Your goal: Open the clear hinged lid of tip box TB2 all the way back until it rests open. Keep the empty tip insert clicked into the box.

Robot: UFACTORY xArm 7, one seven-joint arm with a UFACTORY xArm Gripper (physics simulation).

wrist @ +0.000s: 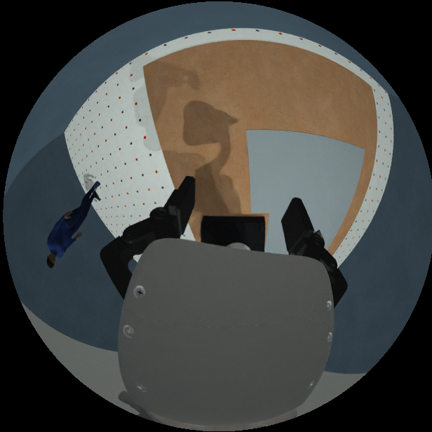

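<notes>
My gripper [242, 199] is open and empty, its two black fingers wide apart, one on each side of the view's middle. Tip box TB2, its clear lid and its tip insert cannot be made out in the wrist view. A black rectangular object [232, 229] shows between the fingers, low in the gap, with a light rounded part at its lower edge. Its lower part is hidden by the grey gripper housing, and I cannot tell what it is.
A brown surface [300, 85] with the arm's shadow on it lies beyond the fingers. A grey-blue panel [305, 170] lies on its right part. White dotted board [112, 162] runs along the left. A figure in blue [64, 234] is at the far left.
</notes>
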